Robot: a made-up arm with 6 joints.
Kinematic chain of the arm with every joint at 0, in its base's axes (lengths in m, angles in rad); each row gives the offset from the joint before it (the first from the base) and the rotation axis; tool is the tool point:
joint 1: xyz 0 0 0.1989 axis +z
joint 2: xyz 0 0 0 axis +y
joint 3: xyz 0 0 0.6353 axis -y
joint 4: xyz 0 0 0 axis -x
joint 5: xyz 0.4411 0 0 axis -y
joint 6: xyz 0 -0.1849 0 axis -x
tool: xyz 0 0 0
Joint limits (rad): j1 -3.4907..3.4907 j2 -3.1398..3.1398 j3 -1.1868..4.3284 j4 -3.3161..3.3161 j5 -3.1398..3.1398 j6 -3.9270..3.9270
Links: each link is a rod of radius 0.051 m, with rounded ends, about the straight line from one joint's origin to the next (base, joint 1, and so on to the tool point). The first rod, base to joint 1, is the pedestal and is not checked.
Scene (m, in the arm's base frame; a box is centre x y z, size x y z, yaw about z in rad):
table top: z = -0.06
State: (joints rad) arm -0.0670 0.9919 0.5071 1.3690 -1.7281 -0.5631
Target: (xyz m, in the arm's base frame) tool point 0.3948 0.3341 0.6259
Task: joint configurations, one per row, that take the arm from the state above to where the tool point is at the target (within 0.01 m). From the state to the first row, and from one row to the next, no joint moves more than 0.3 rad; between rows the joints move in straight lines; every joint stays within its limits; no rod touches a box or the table.
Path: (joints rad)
1: 0.0799 0.8201 0.2656 1.4289 -1.7281 -0.5631
2: 0.2268 0.6482 0.0240 1.4889 -1.7281 -0.5631
3: 0.3736 0.4764 -0.2175 1.5488 -1.7281 -0.5631
4: 0.5205 0.3045 -0.4590 1.6087 -1.7281 -0.5631
5: 0.6674 0.1327 -0.7005 1.6686 -1.7281 -0.5631

